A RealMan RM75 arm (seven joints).
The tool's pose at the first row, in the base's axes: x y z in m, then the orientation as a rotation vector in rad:
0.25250, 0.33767, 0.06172, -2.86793, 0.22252, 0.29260
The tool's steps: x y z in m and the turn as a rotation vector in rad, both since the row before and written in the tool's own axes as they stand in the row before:
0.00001, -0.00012, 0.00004, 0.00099, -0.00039, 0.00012
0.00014, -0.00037, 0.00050, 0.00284, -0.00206, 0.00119
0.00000, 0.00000, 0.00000, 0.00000, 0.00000, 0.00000
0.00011, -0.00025, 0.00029, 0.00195, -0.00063, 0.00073
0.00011, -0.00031, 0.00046, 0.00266, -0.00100, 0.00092
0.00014, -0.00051, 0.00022, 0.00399, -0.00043, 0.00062
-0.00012, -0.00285, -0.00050, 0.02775, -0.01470, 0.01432
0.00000, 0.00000, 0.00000, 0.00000, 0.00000, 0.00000
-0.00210, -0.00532, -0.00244, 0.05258, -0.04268, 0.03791
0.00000, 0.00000, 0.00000, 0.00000, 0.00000, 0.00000
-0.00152, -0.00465, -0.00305, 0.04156, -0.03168, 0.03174
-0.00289, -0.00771, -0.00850, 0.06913, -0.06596, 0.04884
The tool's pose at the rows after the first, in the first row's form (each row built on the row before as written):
0.25252, 0.33779, 0.06171, -2.86687, 0.22270, 0.29299
0.25263, 0.33826, 0.06129, -2.86360, 0.22426, 0.29560
0.25263, 0.33826, 0.06129, -2.86360, 0.22426, 0.29560
0.25273, 0.33856, 0.06105, -2.86152, 0.22536, 0.29626
0.25281, 0.33897, 0.06066, -2.85866, 0.22672, 0.29734
0.25300, 0.33950, 0.06054, -2.85461, 0.22787, 0.29729
0.25349, 0.34210, 0.06173, -2.82356, 0.24772, 0.31538
0.25349, 0.34210, 0.06173, -2.82356, 0.24772, 0.31538
0.25300, 0.34667, 0.06592, -2.75985, 0.29624, 0.37148
0.25300, 0.34667, 0.06592, -2.75985, 0.29624, 0.37148
0.25338, 0.35010, 0.07054, -2.70872, 0.33634, 0.41207
0.25492, 0.35414, 0.08156, -2.61752, 0.39160, 0.49327

